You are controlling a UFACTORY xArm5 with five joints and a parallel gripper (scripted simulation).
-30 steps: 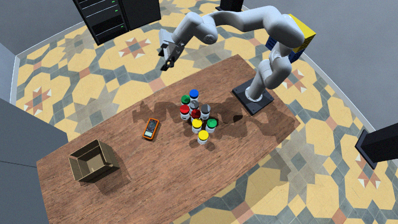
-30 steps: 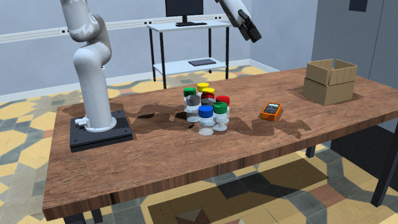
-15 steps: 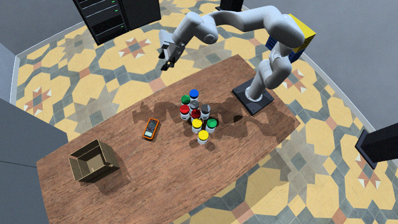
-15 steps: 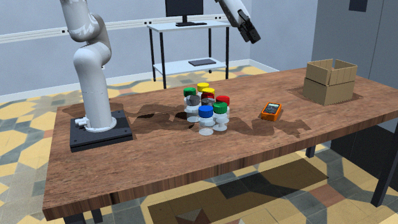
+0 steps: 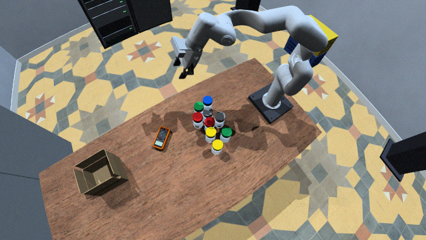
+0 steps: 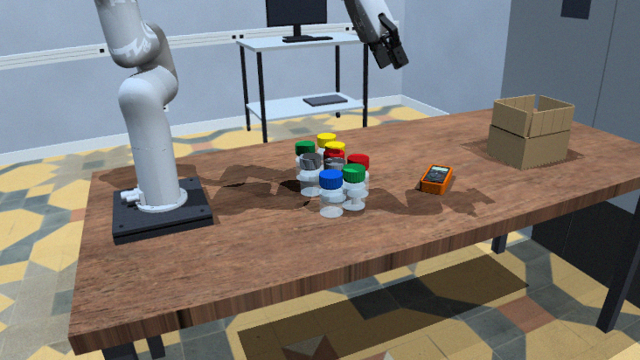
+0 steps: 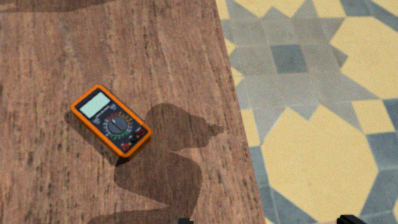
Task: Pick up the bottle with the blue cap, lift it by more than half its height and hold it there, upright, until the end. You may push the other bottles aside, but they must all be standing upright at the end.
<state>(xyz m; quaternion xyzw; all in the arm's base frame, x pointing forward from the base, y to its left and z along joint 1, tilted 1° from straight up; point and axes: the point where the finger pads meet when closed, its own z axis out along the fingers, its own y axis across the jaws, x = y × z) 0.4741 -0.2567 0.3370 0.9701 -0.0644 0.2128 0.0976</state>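
The blue-capped bottle lies 32 cm below my hand, 11 cm behind it and 7 cm to the left of it. From my hand the other things lie so: cardboard box (61 cm ahead, 29 cm below, 11 cm to the left).
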